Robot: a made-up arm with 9 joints. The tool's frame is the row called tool.
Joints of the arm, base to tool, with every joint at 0 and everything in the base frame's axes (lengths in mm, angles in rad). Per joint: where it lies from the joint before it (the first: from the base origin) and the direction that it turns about. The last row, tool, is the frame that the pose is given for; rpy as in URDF.
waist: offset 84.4 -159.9 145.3 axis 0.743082 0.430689 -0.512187
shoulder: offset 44.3 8.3 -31 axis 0.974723 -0.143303 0.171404
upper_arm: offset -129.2 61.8 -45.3 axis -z
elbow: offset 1.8 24.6 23 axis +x
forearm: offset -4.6 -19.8 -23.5 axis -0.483 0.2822 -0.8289
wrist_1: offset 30.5 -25 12.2 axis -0.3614 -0.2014 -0.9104
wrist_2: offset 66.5 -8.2 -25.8 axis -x
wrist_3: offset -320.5 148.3 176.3 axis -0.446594 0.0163 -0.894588
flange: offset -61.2 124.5 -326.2 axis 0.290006 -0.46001 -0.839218
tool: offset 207.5 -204 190.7 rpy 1.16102 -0.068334 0.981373
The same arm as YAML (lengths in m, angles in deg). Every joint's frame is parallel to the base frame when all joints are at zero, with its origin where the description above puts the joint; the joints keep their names.
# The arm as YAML. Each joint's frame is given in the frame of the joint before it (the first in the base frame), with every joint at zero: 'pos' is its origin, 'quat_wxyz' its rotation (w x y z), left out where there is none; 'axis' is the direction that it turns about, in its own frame. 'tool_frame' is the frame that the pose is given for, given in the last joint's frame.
length_unit: m
angle_unit: deg
joints:
  - joint: waist
    pos: [0.0844, -0.1599, 0.1453]
    axis: [0.743082, 0.430689, -0.512187]
  - joint: shoulder
    pos: [0.0443, 0.0083, -0.031]
    axis: [0.974723, -0.143303, 0.171404]
  - joint: upper_arm
    pos: [-0.1292, 0.0618, -0.0453]
    axis: [0.0, 0.0, -1.0]
  - joint: elbow
    pos: [0.0018, 0.0246, 0.023]
    axis: [1.0, 0.0, 0.0]
  - joint: forearm
    pos: [-0.0046, -0.0198, -0.0235]
    axis: [-0.483, 0.2822, -0.8289]
  - joint: wrist_1
    pos: [0.0305, -0.025, 0.0122]
    axis: [-0.3614, -0.2014, -0.9104]
  - joint: wrist_2
    pos: [0.0665, -0.0082, -0.0258]
    axis: [-1.0, 0.0, 0.0]
  - joint: wrist_3
    pos: [-0.3205, 0.1483, 0.1763]
    axis: [-0.446594, 0.0163, -0.894588]
  - joint: flange
    pos: [-0.0612, 0.1245, -0.3262]
    axis: [0.290006, -0.46001, -0.839218]
tool_frame:
  pos: [0.2075, -0.204, 0.1907]
  quat_wxyz: [0.728262, 0.496917, 0.233102, 0.41033]

